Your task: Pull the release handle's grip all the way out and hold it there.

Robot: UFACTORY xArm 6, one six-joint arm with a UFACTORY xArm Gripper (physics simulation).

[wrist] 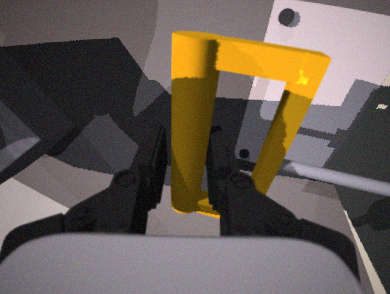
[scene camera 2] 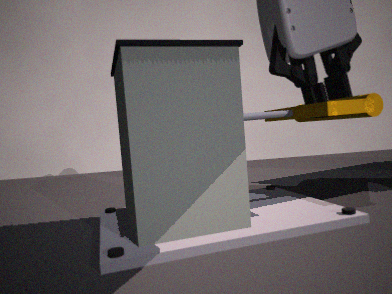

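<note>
The release handle's yellow grip [scene camera 2: 372, 105] [wrist: 192, 100] is the outer bar of a yellow rectangular frame [scene camera 2: 312, 111] [wrist: 265, 60]. A grey rod [scene camera 2: 265, 115] [wrist: 340, 176] joins the frame to the right side of the grey-green housing [scene camera 2: 185, 140], and a length of rod shows between them. My gripper [scene camera 2: 326, 95] [wrist: 187, 144] comes down from above and is shut on the grip, with one black finger on each side of the bar. In the wrist view one finger is inside the frame's opening. The rod's inner end is hidden in the housing.
The housing has a black lid [scene camera 2: 180, 43] and stands on a pale base plate [scene camera 2: 310, 215] [wrist: 330, 30] with dark bolts [scene camera 2: 349, 211] [wrist: 287, 17] at its corners. The frame is above the plate's right part. Dark shadows lie on the floor behind and beside it.
</note>
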